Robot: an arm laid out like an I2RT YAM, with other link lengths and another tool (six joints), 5 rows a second.
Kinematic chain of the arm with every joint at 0, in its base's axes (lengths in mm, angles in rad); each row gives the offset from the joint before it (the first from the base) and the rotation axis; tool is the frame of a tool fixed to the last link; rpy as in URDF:
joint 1: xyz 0 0 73.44 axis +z
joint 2: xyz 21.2 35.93 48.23 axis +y
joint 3: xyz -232.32 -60.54 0 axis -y
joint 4: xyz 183.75 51.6 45 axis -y
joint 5: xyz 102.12 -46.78 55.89 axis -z
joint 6: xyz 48.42 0 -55.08 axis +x
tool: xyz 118 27 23 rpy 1.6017 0.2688 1.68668
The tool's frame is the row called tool.
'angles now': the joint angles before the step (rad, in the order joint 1, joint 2, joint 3, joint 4, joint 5, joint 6). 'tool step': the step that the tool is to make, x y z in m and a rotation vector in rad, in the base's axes. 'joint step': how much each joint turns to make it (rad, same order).
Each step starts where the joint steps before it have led.
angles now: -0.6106 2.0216 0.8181 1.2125 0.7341 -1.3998
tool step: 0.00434 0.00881 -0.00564 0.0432 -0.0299 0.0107
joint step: 0.0210 -0.0240 -0.0092 -0.0626 0.0095 0.0713
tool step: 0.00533 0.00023 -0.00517 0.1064 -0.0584 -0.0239
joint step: 0.0076 -0.0515 0.0779 -0.2555 0.0191 0.1694
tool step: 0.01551 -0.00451 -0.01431 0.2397 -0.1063 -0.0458
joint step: -0.0079 -0.0122 0.2666 -0.5612 -0.0423 0.3505
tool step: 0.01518 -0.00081 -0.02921 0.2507 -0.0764 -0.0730
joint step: -0.0096 0.1149 0.3160 -0.4762 -0.0862 0.3133
